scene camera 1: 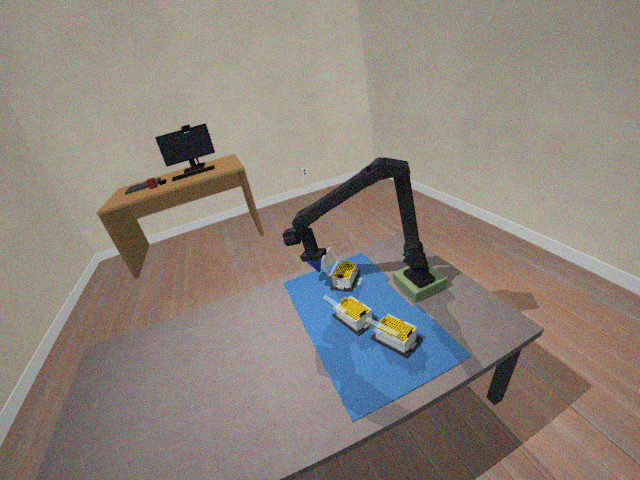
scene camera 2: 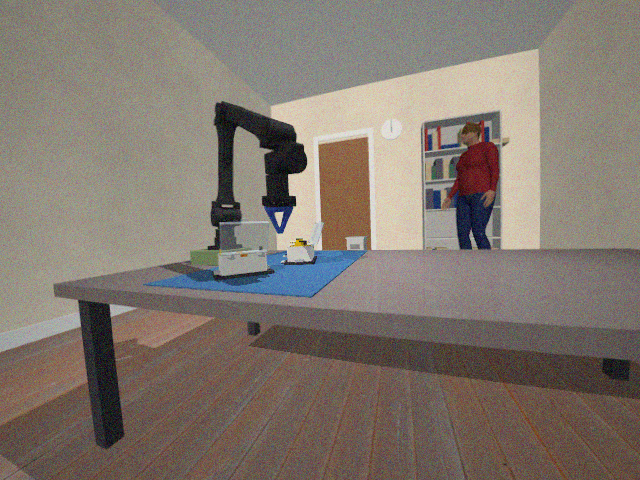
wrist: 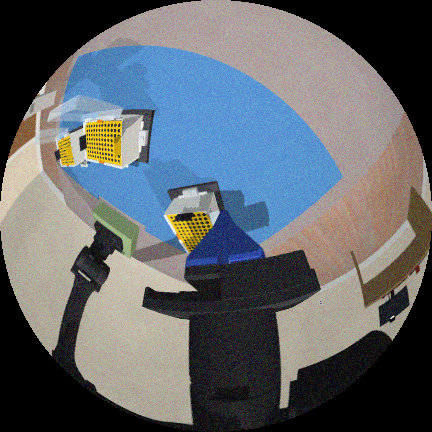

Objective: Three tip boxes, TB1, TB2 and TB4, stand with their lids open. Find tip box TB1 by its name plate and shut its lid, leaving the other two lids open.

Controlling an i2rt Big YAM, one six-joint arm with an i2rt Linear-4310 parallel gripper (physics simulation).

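Observation:
Three white tip boxes with yellow racks stand with clear lids open; no name plate is readable. The far box has its lid raised; in the wrist view the fingers hide that lid. The middle box and the near box stand close together, turned differently from the far one. My gripper is shut and empty, pointing down near the far box's raised lid. Whether it touches the lid cannot be told.
The boxes stand on a blue mat on a grey table. The arm's green base block stands beside the mat. A desk and a person are away from the table.

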